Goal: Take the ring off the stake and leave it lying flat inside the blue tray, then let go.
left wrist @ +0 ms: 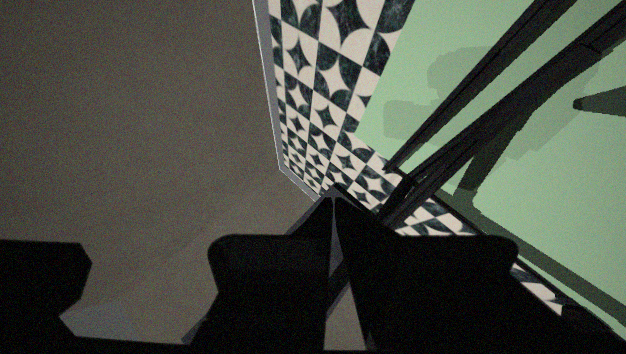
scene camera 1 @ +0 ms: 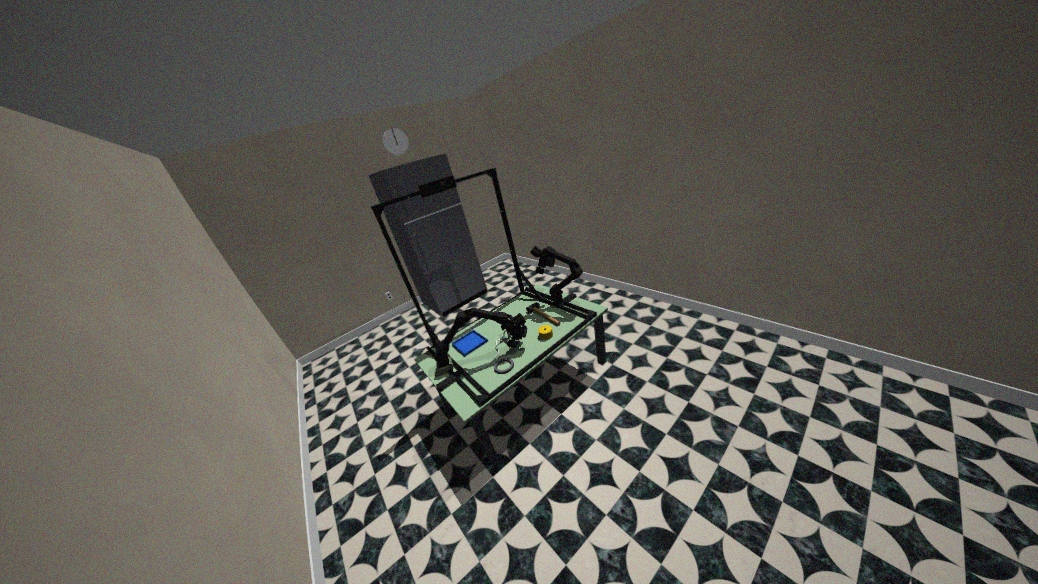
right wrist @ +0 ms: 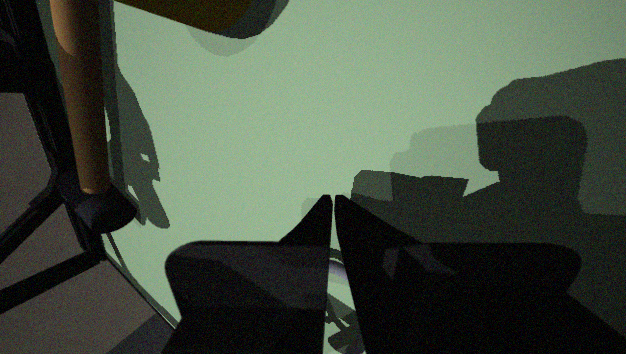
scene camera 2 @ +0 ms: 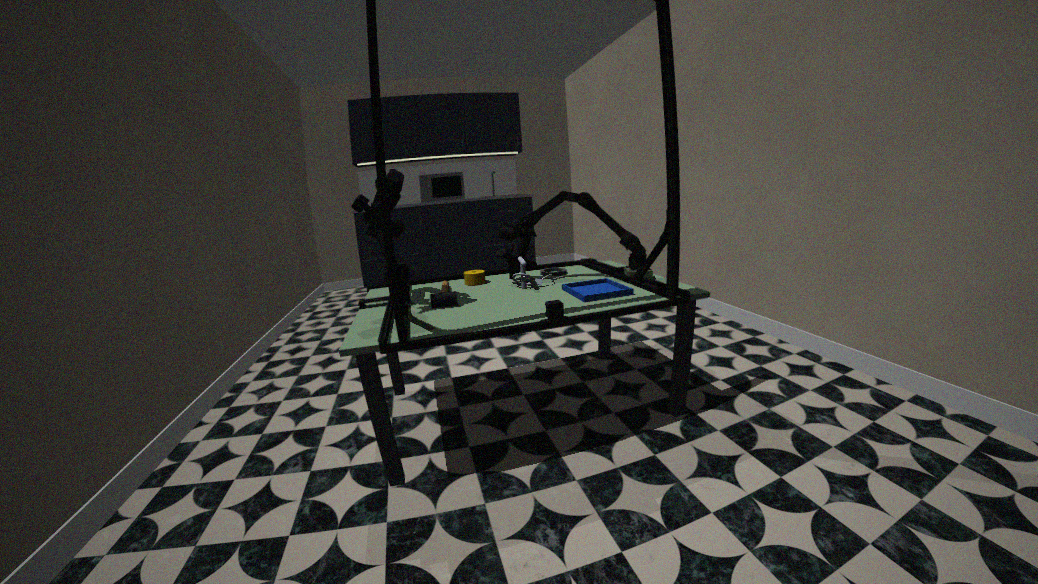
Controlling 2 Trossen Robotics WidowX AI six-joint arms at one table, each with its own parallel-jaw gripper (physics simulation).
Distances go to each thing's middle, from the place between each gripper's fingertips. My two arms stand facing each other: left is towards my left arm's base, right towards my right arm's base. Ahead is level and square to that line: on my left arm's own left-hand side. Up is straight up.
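Wooden-handled hammer (right wrist: 88, 190): 220 mm ahead of my left hand, 200 mm to the right of it, 260 mm below it. Blue tray (scene camera 2: 592, 290): 60 mm ahead of my left hand, 760 mm to the right of it, 270 mm below it.
My right hand: 110 mm past the wooden-handled hammer, 280 mm to the right of it, 10 mm below it. Blue tray: 260 mm behind my right hand, 280 mm to the right of it, 10 mm below it.
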